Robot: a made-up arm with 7 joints. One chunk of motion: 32 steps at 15 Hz.
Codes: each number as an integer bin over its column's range. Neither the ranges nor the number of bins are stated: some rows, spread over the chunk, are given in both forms.
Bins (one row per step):
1: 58 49 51 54 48 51
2: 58 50 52 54 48 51
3: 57 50 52 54 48 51
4: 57 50 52 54 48 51
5: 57 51 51 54 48 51
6: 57 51 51 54 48 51
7: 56 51 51 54 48 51
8: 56 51 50 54 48 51
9: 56 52 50 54 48 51
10: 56 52 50 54 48 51
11: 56 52 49 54 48 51
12: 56 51 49 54 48 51
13: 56 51 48 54 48 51
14: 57 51 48 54 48 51
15: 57 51 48 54 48 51
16: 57 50 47 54 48 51
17: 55 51 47 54 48 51
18: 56 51 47 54 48 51
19: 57 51 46 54 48 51
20: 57 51 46 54 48 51
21: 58 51 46 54 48 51
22: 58 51 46 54 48 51
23: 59 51 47 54 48 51
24: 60 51 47 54 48 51
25: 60 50 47 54 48 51
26: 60 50 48 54 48 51
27: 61 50 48 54 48 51
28: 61 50 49 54 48 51
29: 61 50 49 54 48 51
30: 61 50 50 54 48 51
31: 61 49 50 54 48 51
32: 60 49 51 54 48 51
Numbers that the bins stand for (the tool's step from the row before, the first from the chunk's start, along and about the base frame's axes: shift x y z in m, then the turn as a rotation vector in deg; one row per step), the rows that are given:
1: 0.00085 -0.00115 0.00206 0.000 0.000 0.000
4: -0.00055 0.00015 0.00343 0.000 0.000 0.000
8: -0.00194 0.00145 0.00069 0.000 0.000 0.000
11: -0.00194 0.00276 -0.00069 0.000 0.000 0.000
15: -0.00055 0.00145 -0.00206 0.000 0.000 0.000
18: -0.00194 0.00145 -0.00343 0.000 0.000 0.000
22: 0.00085 0.00145 -0.00481 0.000 0.000 0.000
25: 0.00364 0.00015 -0.00343 0.000 0.000 0.000
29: 0.00503 0.00015 -0.00069 0.000 0.000 0.000
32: 0.00364 -0.00115 0.00206 0.000 0.000 0.000
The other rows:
2: 0.00085 0.00015 0.00343 0.000 0.000 0.000
3: -0.00055 0.00015 0.00343 0.000 0.000 0.000
5: -0.00055 0.00145 0.00206 0.000 0.000 0.000
6: -0.00055 0.00145 0.00206 0.000 0.000 0.000
7: -0.00194 0.00145 0.00206 0.000 0.000 0.000
9: -0.00194 0.00276 0.00069 0.000 0.000 0.000
10: -0.00194 0.00276 0.00069 0.000 0.000 0.000
12: -0.00194 0.00145 -0.00069 0.000 0.000 0.000
13: -0.00194 0.00145 -0.00206 0.000 0.000 0.000
14: -0.00055 0.00145 -0.00206 0.000 0.000 0.000
16: -0.00055 0.00015 -0.00343 0.000 0.000 0.000
17: -0.00333 0.00145 -0.00343 0.000 0.000 0.000
19: -0.00055 0.00145 -0.00481 0.000 0.000 0.000
20: -0.00055 0.00145 -0.00481 0.000 0.000 0.000
21: 0.00085 0.00145 -0.00481 0.000 0.000 0.000
23: 0.00224 0.00145 -0.00343 0.000 0.000 0.000
24: 0.00364 0.00145 -0.00343 0.000 0.000 0.000
26: 0.00364 0.00015 -0.00206 0.000 0.000 0.000
27: 0.00503 0.00015 -0.00206 0.000 0.000 0.000
28: 0.00503 0.00015 -0.00069 0.000 0.000 0.000
30: 0.00503 0.00015 0.00069 0.000 0.000 0.000
31: 0.00503 -0.00115 0.00069 0.000 0.000 0.000

